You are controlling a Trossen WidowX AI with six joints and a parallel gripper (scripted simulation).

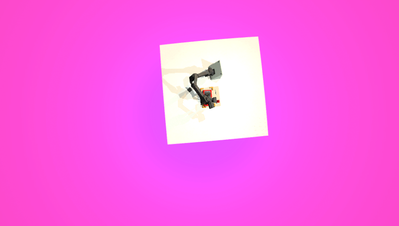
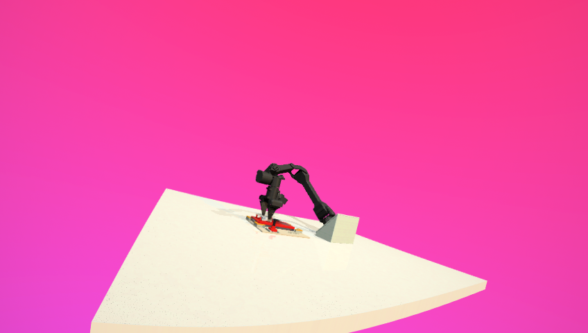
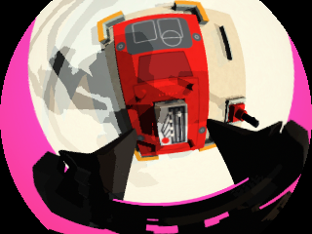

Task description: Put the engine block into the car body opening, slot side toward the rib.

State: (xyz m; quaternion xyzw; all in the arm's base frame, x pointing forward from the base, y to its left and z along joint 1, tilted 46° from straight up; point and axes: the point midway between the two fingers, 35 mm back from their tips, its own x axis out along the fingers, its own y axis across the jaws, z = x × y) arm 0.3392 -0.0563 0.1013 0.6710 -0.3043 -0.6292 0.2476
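Now: gripper tip 10 mm to the right of the grey engine block and 20 mm above it.
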